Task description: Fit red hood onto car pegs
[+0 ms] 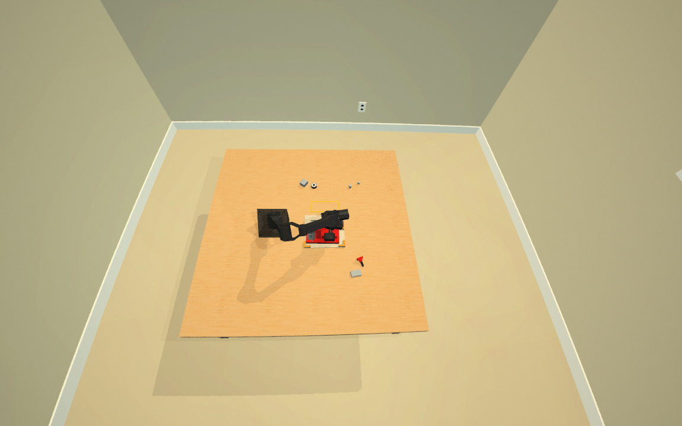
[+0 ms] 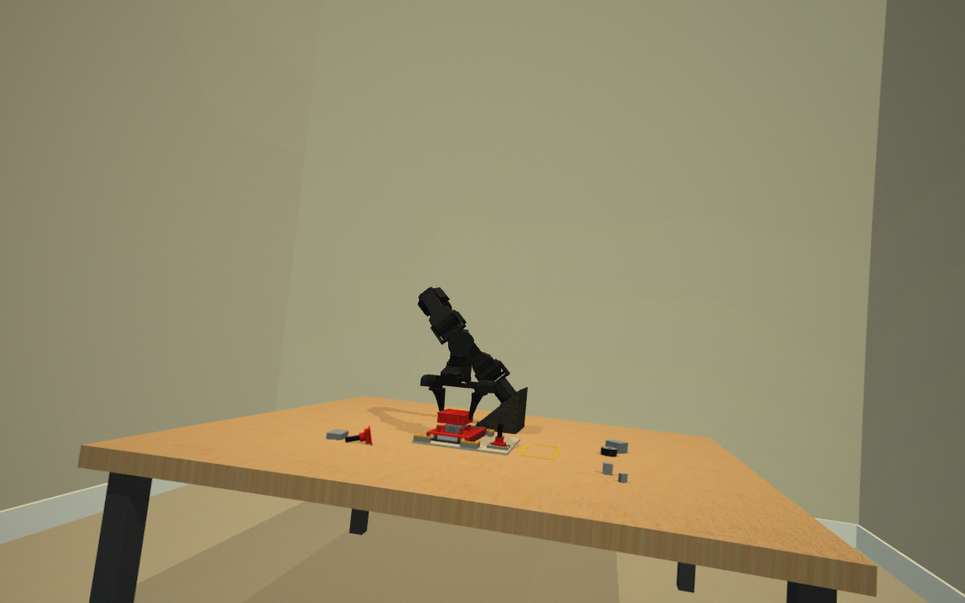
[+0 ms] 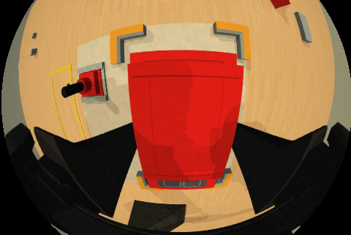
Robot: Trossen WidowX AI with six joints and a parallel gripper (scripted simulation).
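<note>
Now: the grey engine block 30 mm below my gripper tip. Also, from my gripper tip: jig: 20 mm behind, 20 mm to the left, 50 mm below; red hood: 10 mm above.
</note>
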